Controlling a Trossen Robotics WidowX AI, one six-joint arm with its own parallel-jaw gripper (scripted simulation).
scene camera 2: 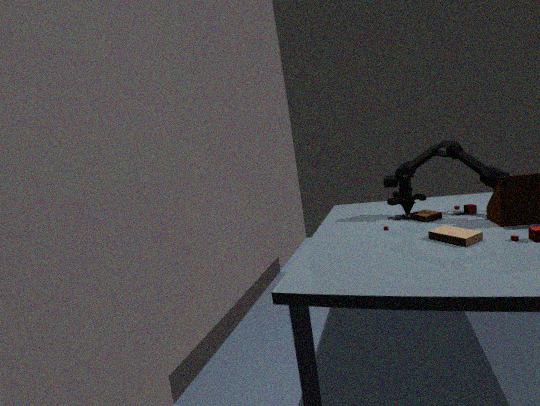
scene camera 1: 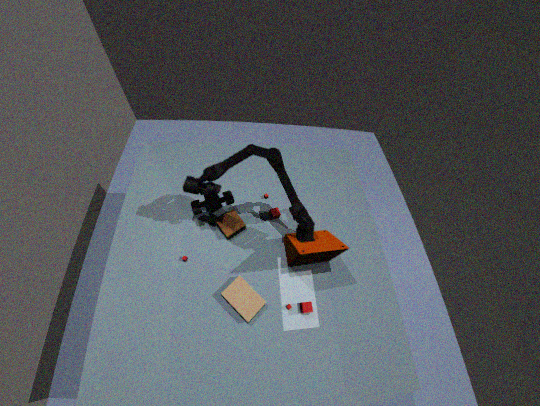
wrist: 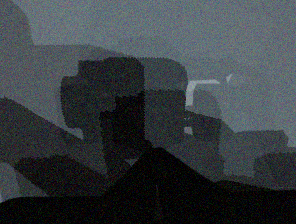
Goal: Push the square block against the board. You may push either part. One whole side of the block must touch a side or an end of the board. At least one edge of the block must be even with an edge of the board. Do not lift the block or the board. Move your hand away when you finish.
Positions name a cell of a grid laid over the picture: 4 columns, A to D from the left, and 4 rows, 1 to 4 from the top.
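Tan board (scene camera 1: B3), (scene camera 2: D3); in the wrist view the board is out of frame. My gripper (wrist: C3) holds nothing and is shut.
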